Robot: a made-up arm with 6 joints.
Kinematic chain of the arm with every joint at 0, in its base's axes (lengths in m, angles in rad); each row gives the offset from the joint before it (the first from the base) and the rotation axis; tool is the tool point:
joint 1: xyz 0 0 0.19 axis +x
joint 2: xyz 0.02 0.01 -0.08 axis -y
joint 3: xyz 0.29 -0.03 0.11 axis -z
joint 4: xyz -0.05 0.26 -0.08 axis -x
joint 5: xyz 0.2 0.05 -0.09 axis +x
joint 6: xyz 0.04 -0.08 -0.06 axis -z
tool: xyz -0.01 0.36 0
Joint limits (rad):
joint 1: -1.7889..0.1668
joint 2: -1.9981..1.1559
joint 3: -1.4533..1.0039
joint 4: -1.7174..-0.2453
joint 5: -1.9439..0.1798
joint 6: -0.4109..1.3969
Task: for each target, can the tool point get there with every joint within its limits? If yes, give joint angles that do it. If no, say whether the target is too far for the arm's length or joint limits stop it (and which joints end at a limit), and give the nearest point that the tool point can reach.
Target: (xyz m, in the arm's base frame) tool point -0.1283 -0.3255 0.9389
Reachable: no: joint limits stop it (at a limit: joint 1, joint 2, joint 3, joint 4, joint 5) | nearest point -0.0040 -0.2481 0.8929 | short by 0.153 m
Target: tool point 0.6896 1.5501 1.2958
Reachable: no: too far | nearest point 0.3559 0.7006 0.6898 | short by 1.096 m
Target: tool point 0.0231 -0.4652 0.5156
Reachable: no: joint limits stop it (at a limit: joint 1, joint 3, joint 4, joint 5) | nearest point 0.0248 -0.7311 0.4440 | short by 0.275 m
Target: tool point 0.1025 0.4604 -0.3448
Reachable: yes | joints -0.4899 -0.6913 -0.7720 -0.9528 -1.1466 0.6189
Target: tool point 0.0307 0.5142 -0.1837
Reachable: yes | joints -0.4584 -0.0662 -0.9974 -0.9128 -0.8281 0.6251
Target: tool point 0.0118 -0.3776 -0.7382
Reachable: yes | joints -0.8343 -1.5702 0.3230 -1.2164 -1.1925 0.5243
